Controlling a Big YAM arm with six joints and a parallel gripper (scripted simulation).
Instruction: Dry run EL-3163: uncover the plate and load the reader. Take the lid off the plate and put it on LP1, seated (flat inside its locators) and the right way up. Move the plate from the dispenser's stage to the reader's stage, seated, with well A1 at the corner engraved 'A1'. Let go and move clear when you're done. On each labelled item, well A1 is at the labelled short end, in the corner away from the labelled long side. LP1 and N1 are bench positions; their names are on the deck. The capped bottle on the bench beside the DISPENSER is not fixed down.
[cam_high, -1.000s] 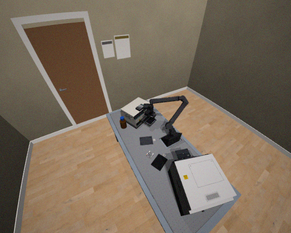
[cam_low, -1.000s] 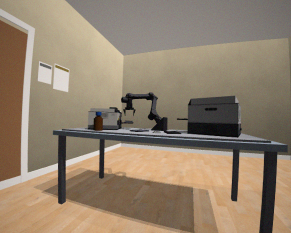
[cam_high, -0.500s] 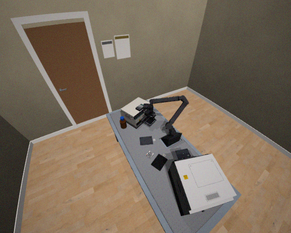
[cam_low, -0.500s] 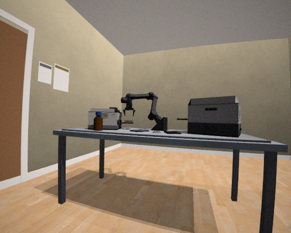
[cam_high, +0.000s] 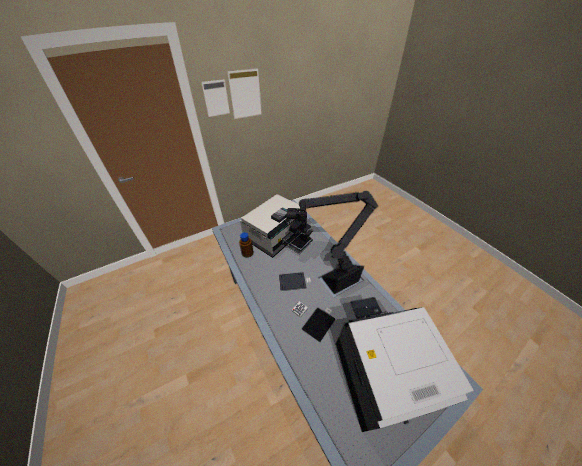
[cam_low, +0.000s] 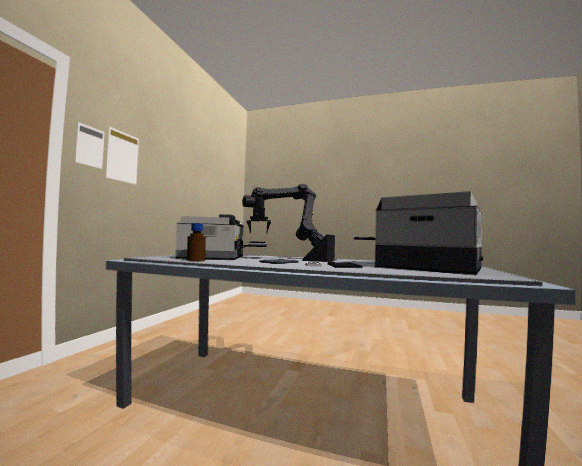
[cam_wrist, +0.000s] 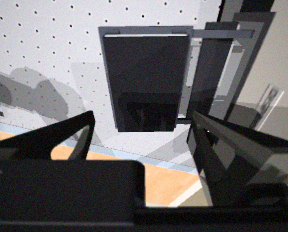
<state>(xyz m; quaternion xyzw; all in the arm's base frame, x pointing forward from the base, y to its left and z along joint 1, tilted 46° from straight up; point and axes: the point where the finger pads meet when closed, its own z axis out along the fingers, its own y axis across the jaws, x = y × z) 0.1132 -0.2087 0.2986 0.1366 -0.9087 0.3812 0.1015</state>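
Right now my hand is 6 cm above the dark see-through lid. From my hand the other things lie so: brown capped bottle (35 cm ahead, 18 cm to the right, 4 cm below); then well plate (7 cm below); then grey-blue LP1 pad (20 cm to the left, 20 cm ahead, 15 cm below).
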